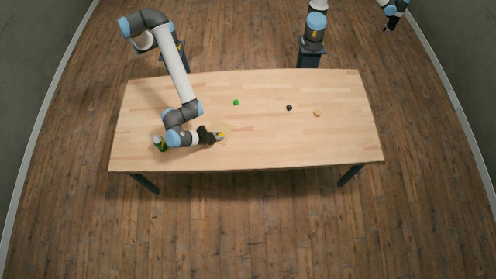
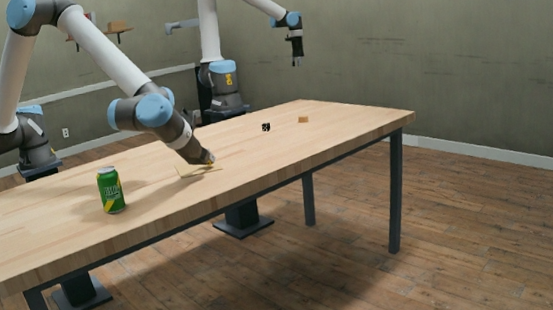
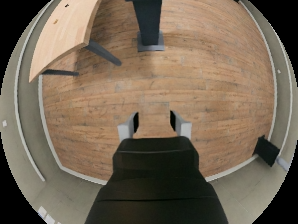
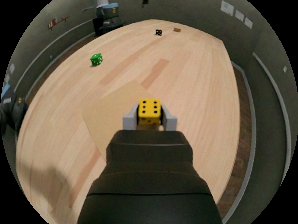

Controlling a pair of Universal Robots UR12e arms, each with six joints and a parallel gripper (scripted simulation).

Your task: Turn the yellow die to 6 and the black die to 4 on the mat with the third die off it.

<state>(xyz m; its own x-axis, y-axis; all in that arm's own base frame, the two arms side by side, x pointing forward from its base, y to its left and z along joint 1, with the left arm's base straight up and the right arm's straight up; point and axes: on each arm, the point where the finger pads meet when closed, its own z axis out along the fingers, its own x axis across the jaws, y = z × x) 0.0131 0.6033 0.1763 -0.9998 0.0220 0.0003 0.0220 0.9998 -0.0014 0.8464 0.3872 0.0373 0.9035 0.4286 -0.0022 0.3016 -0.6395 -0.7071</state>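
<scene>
Now: right hand 40 mm past the tan mat, 40 mm above it and 20 mm to the left of it. Also, from my right hand: black die 430 mm to the left, 200 mm behind, 20 mm below; then green die 250 mm behind, 90 mm to the left, 20 mm below; then yellow die 10 mm to the left, 10 mm below.
</scene>
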